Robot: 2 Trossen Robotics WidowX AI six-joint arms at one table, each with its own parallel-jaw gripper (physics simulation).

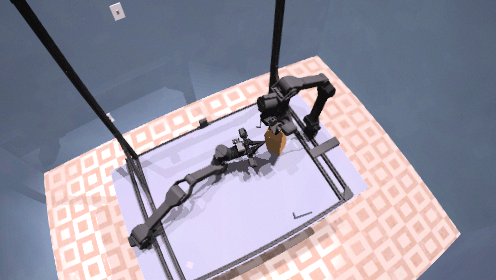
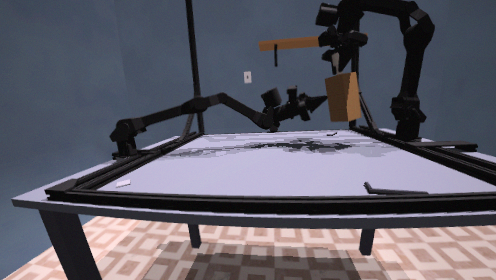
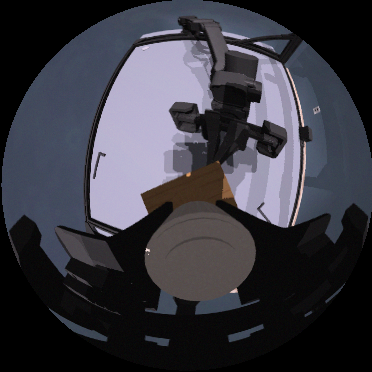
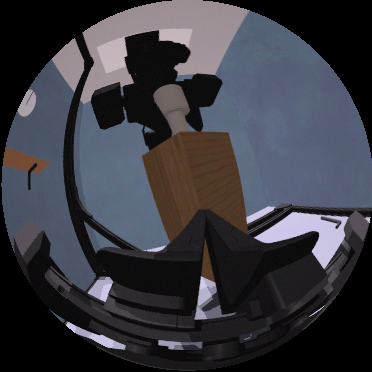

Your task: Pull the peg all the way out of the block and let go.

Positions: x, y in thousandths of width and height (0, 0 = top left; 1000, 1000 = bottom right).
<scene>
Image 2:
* my left gripper: 678, 262
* my right gripper: 660, 345
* wooden block: 691, 327
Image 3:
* my left gripper: 520, 555
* my right gripper: 560, 461
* wooden block: 560, 493
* peg: 536, 679
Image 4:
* my left gripper: 499, 356
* my right gripper: 547, 577
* wooden block: 515, 458
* peg: 458, 267
</scene>
